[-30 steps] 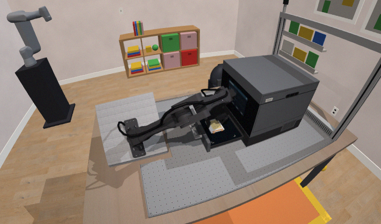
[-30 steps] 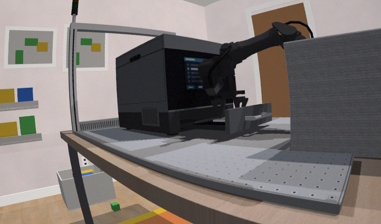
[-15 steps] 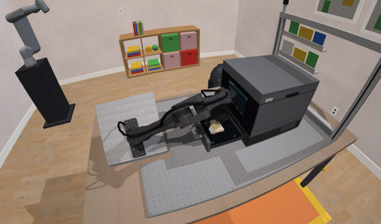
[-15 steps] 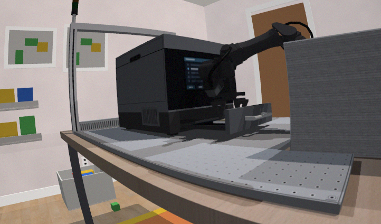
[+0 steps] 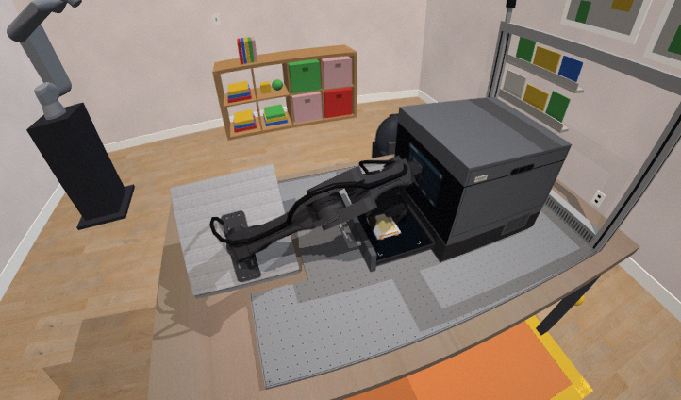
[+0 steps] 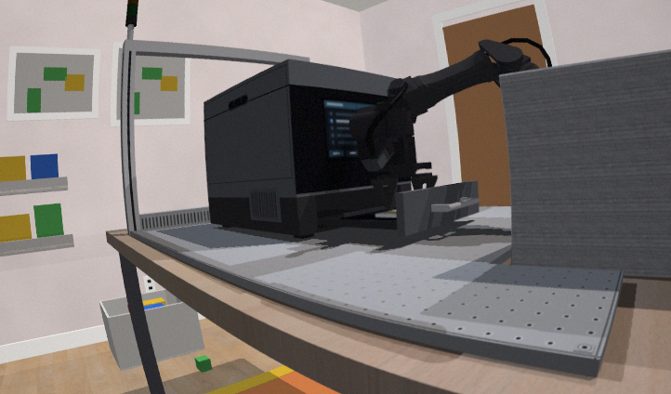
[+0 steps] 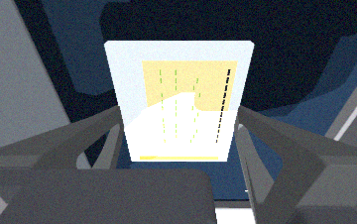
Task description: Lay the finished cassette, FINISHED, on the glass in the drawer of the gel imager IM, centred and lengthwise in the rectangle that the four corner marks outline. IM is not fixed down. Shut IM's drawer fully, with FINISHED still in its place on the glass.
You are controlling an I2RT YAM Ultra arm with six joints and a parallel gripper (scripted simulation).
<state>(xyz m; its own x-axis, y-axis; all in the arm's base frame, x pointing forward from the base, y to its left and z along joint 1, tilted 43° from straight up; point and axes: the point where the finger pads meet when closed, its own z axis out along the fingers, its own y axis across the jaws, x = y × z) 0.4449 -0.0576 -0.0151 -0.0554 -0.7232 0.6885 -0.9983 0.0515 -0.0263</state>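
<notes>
The drawer lies 2 cm ahead of my hand. Round my hand: metal frame post 74 cm ahead, 34 cm to the left, 24 cm above; finished cassette right at my hand.
</notes>
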